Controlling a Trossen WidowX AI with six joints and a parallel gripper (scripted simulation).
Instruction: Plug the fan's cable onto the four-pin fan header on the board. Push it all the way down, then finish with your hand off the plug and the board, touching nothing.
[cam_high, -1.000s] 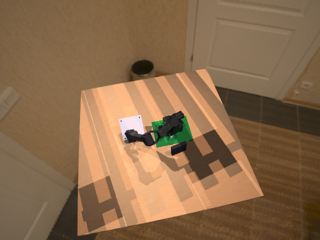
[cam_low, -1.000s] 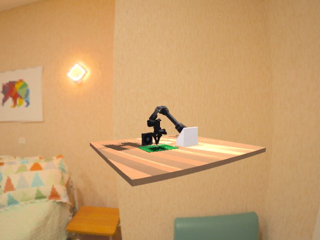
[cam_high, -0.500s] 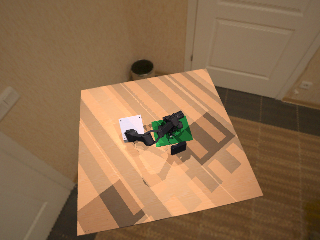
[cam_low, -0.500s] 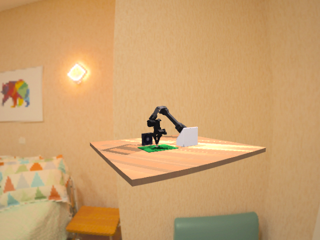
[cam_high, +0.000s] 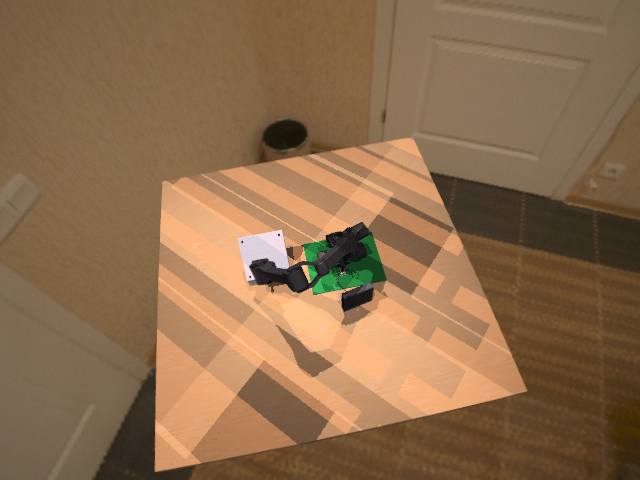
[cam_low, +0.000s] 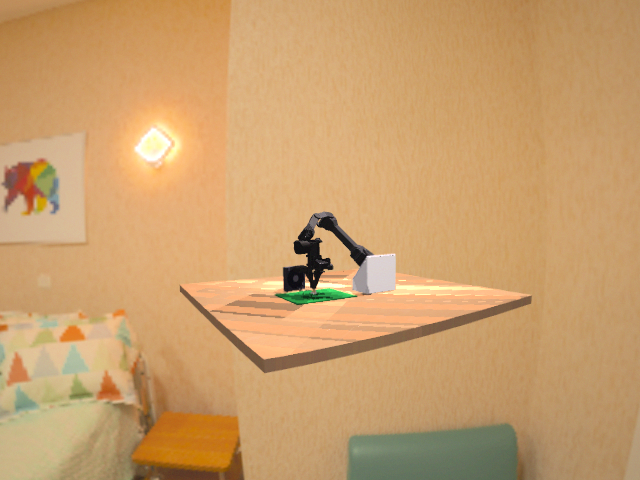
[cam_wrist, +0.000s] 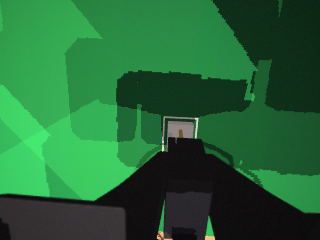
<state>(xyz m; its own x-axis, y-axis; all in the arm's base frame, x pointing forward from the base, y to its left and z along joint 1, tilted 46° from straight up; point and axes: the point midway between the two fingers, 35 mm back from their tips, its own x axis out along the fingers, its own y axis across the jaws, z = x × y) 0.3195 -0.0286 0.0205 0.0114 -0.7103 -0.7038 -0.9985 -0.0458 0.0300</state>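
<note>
The black plug lies 1 cm to the right of my gripper tip and 1 cm above it. Also, from my gripper tip: green board: 5 cm below, 4 cm to the left, 2 cm ahead; then pale pin header: 4 cm below, 1 cm to the right; then black fan: 15 cm to the right, 2 cm ahead, 2 cm above.
</note>
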